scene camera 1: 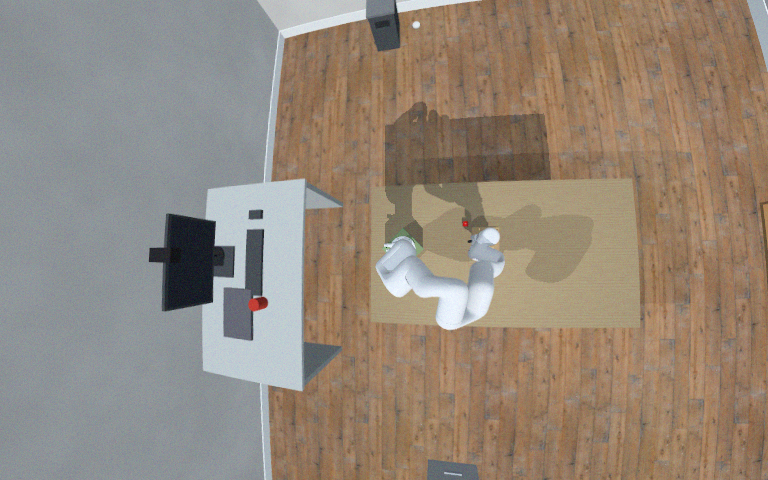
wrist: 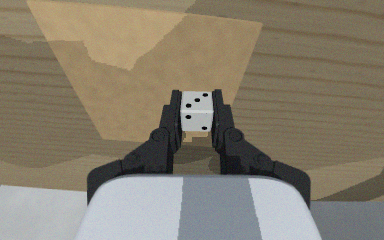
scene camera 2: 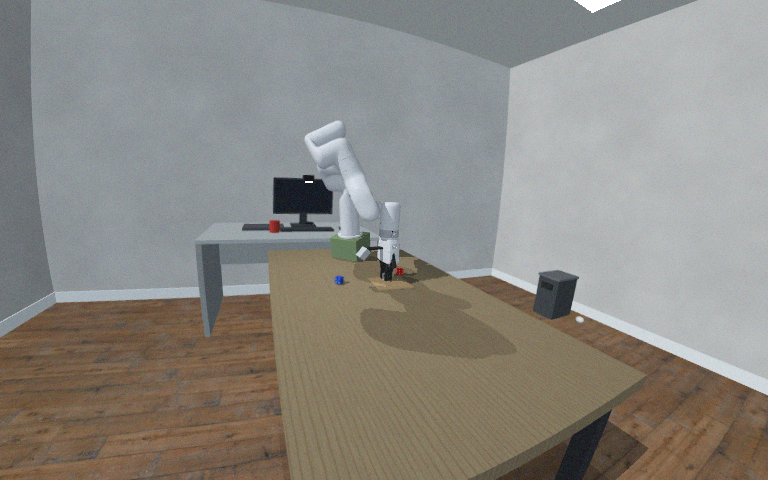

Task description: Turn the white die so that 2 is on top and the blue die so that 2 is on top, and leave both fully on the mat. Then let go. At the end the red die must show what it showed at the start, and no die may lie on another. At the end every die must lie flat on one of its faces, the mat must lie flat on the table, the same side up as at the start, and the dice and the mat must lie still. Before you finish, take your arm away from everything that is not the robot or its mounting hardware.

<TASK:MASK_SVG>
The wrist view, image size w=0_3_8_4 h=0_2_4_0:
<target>my gripper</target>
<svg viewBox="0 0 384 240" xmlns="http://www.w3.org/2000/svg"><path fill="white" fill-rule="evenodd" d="M322 239L310 213L311 181L308 174L282 162L271 160L268 155L247 142L242 131L234 126L231 106L224 105L221 89L215 89L212 91L214 114L211 134L212 147L220 155L220 175L173 174L173 157L179 150L179 147L181 147L182 141L180 114L182 93L179 90L172 90L170 105L163 106L159 128L151 132L149 140L127 154L124 159L115 160L89 172L87 176L88 207L73 240Z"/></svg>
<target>tan mat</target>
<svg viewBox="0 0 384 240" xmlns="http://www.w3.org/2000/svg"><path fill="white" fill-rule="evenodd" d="M182 130L181 145L212 147L211 131ZM26 0L102 139L134 142L146 142L149 140L150 133L154 129L159 128L163 106L170 105L172 90L179 90L181 93L184 91L212 93L215 89L221 89L224 105L230 104L232 106L263 26L261 22L164 10L63 1Z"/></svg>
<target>white die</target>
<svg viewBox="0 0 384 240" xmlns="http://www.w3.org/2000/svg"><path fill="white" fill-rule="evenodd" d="M182 92L180 109L182 130L211 131L214 114L212 93L199 91Z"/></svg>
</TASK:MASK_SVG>
